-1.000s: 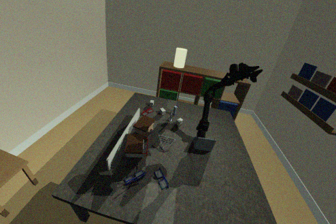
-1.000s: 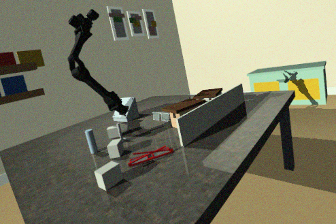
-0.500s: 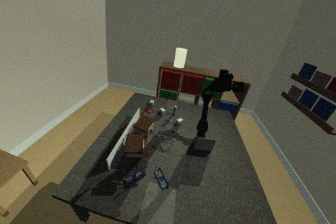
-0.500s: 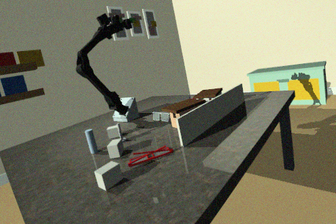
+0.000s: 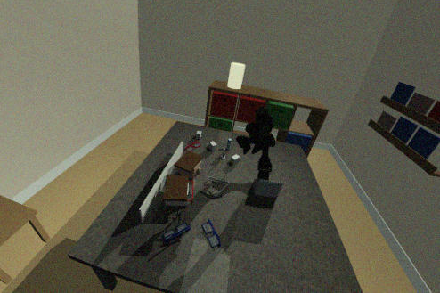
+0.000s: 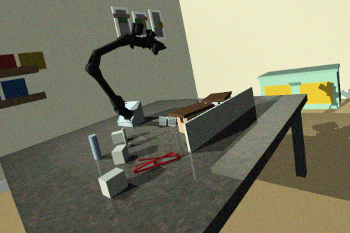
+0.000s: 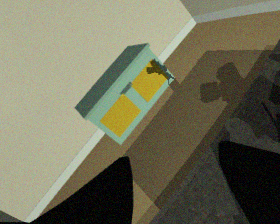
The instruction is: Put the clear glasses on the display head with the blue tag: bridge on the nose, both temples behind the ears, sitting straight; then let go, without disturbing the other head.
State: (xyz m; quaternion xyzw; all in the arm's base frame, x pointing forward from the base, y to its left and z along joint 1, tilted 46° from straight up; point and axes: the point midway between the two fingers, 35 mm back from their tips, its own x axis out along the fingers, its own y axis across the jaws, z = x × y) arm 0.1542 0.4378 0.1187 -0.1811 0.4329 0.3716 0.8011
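Right now my gripper tip is 80 mm short of the pale blue cylinder, 610 mm to the left of it and 390 mm above it. From my gripper tip the other things lie so: long white panel (440 mm ahead, 140 mm to the right, 390 mm below).
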